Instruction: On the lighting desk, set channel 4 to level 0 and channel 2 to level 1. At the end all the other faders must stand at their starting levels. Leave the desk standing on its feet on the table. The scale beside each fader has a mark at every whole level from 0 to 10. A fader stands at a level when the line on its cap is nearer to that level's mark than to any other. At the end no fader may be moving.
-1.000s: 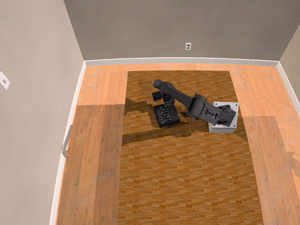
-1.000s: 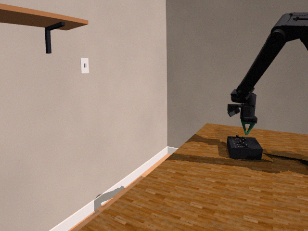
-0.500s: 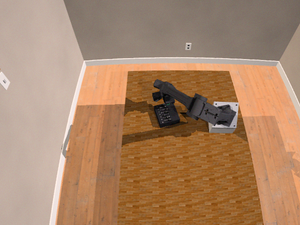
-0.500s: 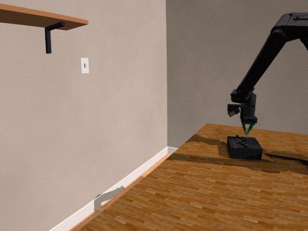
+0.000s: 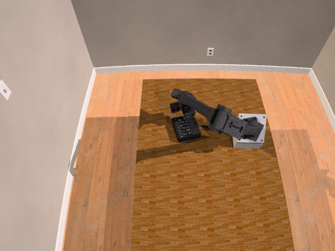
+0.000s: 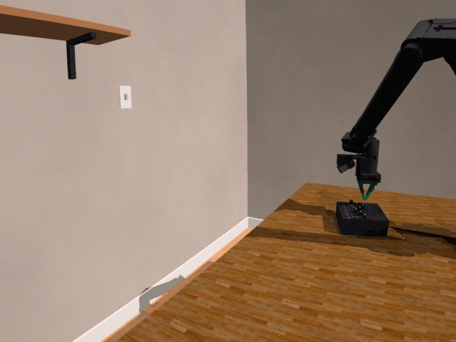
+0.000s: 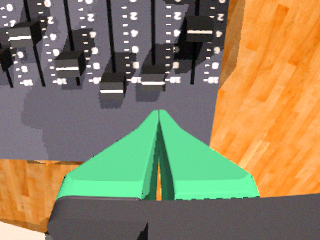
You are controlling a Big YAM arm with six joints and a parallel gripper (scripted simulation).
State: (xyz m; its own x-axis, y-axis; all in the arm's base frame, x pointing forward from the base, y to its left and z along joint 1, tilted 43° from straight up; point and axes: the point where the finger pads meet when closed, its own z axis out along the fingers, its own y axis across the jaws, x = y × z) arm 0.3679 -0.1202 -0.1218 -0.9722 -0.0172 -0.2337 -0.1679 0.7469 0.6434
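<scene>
My gripper is now 20 mm short of the channel 2 fader cap, 10 mm to the right of it and 20 mm above it. From my hand the other things lie so: channel 1 fader cap: 50 mm ahead, 10 mm to the right, 20 mm below; channel 3 cap: 10 mm ahead, 30 mm to the left, 20 mm below; channel 4 fader cap: 20 mm ahead, 50 mm to the left, 20 mm below.
</scene>
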